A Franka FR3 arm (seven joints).
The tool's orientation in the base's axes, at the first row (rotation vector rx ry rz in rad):
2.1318, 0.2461, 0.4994
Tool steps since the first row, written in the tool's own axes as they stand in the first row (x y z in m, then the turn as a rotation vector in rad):
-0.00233, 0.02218, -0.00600, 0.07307, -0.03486, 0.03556
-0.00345, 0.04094, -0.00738, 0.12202, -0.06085, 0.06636
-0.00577, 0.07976, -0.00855, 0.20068, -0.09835, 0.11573
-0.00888, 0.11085, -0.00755, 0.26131, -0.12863, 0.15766
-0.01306, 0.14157, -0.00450, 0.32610, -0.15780, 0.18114
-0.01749, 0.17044, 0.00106, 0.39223, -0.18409, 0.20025
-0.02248, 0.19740, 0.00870, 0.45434, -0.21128, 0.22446
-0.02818, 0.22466, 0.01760, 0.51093, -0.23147, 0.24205
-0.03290, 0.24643, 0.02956, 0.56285, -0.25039, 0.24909
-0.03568, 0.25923, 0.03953, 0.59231, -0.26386, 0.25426
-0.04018, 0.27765, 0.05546, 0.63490, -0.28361, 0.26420
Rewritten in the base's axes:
-0.00497, -0.00906, 0.02066, 0.08164, 0.01952, -0.02781
-0.00678, -0.01915, 0.03646, 0.13942, 0.02894, -0.05216
-0.00980, -0.04129, 0.06832, 0.23217, 0.04173, -0.08772
-0.01250, -0.06089, 0.09252, 0.30538, 0.04951, -0.11823
-0.01525, -0.08218, 0.11509, 0.37421, 0.07178, -0.13736
-0.01710, -0.10436, 0.13481, 0.44230, 0.09612, -0.15155
-0.01852, -0.12719, 0.15175, 0.50902, 0.11577, -0.17012
-0.02003, -0.15137, 0.16811, 0.56780, 0.13437, -0.18100
-0.01925, -0.17434, 0.17866, 0.61774, 0.15839, -0.18668
-0.01751, -0.19002, 0.18337, 0.64663, 0.17271, -0.19274
-0.01476, -0.21393, 0.18920, 0.68947, 0.19174, -0.20298

